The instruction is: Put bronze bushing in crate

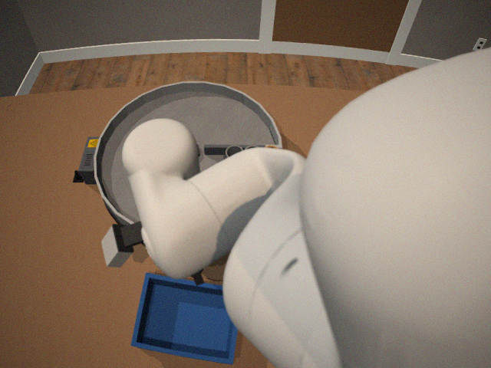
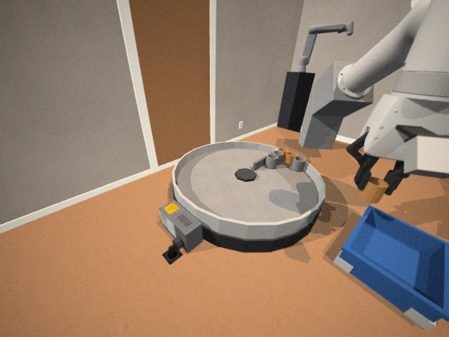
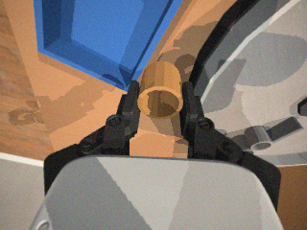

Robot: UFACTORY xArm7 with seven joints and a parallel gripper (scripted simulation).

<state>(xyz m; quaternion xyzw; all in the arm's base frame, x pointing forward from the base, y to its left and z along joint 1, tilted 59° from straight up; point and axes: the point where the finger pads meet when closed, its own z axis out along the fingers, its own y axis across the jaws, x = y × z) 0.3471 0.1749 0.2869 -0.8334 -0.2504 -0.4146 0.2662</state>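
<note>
Now: the blue crate 30 mm behind my hand, 80 mm to the left of it and 130 mm below it.
</note>
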